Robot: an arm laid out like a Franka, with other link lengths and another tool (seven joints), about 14 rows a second.
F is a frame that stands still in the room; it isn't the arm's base.
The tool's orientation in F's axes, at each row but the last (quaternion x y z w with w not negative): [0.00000 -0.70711 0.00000 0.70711]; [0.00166 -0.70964 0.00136 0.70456]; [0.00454 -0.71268 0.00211 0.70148]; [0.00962 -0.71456 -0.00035 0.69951]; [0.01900 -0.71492 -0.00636 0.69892]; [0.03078 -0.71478 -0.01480 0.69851]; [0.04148 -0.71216 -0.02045 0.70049]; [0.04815 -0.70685 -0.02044 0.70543]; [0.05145 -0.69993 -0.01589 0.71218]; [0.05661 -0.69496 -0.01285 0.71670]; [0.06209 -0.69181 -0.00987 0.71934]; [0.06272 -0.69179 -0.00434 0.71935]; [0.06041 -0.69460 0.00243 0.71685]
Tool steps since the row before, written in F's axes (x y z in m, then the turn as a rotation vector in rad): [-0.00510 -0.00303 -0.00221 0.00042 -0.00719 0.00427]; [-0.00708 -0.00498 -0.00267 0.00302 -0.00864 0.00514]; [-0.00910 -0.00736 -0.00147 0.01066 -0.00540 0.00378]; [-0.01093 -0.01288 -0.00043 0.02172 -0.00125 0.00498]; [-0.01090 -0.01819 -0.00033 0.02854 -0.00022 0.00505]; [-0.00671 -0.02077 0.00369 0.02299 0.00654 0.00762]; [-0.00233 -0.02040 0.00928 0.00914 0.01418 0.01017]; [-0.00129 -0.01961 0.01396 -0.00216 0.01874 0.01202]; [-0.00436 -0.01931 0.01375 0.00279 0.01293 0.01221]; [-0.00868 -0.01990 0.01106 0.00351 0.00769 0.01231]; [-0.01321 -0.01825 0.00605 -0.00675 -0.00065 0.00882]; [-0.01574 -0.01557 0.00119 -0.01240 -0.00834 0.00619]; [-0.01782 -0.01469 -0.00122 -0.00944 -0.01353 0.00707]
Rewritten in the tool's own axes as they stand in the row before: [-0.00221 -0.00303 0.00510 0.00427 -0.00719 -0.00042]; [-0.00262 -0.00495 0.00712 0.00512 -0.00865 -0.00302]; [-0.00130 -0.00728 0.00919 0.00363 -0.00549 -0.01067]; [-0.00001 -0.01274 0.01110 0.00454 -0.00147 -0.02180]; [0.00057 -0.01799 0.01122 0.00442 -0.00056 -0.02864]; [0.00517 -0.02033 0.00707 0.00667 0.00648 -0.02330]; [0.01107 -0.01943 0.00275 0.00875 0.01473 -0.00973]; [0.01579 -0.01810 0.00200 0.01015 0.01989 0.00138]; [0.01543 -0.01767 0.00554 0.01098 0.01388 -0.00326]; [0.01264 -0.01815 0.01022 0.01162 0.00865 -0.00365]; [0.00728 -0.01654 0.01476 0.00855 0.00075 0.00709]; [0.00196 -0.01406 0.01703 0.00640 -0.00668 0.01327]; [-0.00066 -0.01313 0.01903 0.00780 -0.01202 0.01081]
